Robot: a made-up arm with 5 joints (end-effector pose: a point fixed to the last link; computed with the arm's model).
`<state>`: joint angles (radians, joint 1 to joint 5).
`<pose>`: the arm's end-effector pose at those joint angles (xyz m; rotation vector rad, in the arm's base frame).
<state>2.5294 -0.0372 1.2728 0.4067 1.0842</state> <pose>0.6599 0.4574 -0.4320 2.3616 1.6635 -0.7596</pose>
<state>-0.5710 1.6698 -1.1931 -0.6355 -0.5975</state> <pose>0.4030 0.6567 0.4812 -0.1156 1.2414 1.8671</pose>
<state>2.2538 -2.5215 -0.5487 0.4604 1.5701</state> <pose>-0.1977 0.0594 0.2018 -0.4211 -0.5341 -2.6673</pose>
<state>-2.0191 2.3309 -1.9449 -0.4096 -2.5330</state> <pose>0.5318 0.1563 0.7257 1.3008 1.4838 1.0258</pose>
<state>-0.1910 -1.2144 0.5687 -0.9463 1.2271</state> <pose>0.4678 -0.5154 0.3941 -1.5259 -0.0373 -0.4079</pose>
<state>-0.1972 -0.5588 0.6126 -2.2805 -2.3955</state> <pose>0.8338 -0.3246 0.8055 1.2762 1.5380 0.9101</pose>
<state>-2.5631 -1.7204 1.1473 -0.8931 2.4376</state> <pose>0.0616 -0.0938 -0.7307 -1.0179 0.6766 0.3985</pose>
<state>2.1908 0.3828 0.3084 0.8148 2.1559</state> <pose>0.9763 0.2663 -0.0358 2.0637 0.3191 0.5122</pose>
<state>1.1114 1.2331 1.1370 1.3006 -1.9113</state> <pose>0.6320 0.3920 0.4480 1.8758 -0.0889 0.3727</pose>
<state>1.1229 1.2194 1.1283 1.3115 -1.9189</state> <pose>0.6283 0.3960 0.4435 1.8632 -0.1095 0.3706</pose>
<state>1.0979 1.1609 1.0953 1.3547 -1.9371</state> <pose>0.6122 0.3865 0.4553 1.8712 -0.2133 0.3648</pose>
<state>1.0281 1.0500 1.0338 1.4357 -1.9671</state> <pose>0.5820 0.3609 0.4830 1.9020 -0.4210 0.3470</pose>
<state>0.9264 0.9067 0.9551 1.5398 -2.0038</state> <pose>0.5459 0.3248 0.5147 1.9418 -0.7040 0.3056</pose>
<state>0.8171 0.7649 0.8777 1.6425 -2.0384</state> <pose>0.5155 0.2881 0.5408 1.9705 -0.9977 0.2383</pose>
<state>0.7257 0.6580 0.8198 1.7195 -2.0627</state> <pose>0.4977 0.2581 0.5589 1.9822 -1.2270 0.1643</pose>
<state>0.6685 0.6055 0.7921 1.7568 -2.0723</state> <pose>0.4907 0.2378 0.5701 1.9901 -1.3437 0.1125</pose>
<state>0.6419 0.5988 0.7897 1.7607 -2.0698</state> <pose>0.4897 0.2254 0.5768 2.0047 -1.3628 0.0911</pose>
